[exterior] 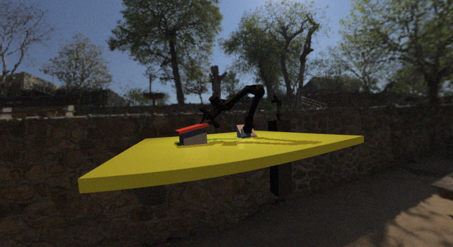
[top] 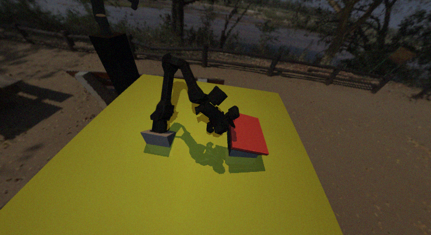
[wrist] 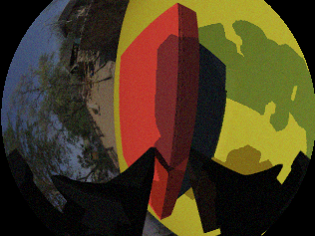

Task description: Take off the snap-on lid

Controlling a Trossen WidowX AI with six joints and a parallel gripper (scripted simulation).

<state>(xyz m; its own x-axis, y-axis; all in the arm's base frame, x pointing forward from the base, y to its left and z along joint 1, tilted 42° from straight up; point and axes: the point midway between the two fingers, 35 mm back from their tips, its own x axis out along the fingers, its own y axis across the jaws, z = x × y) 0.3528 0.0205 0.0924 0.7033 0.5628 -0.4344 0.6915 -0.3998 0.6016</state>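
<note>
My gripper tip is 8 cm short of the red lid, 1 cm to the right of it and 1 cm above it. From my gripper tip the other things lie so: storage box 7 cm ahead, 1 cm to the left, 7 cm below.
</note>
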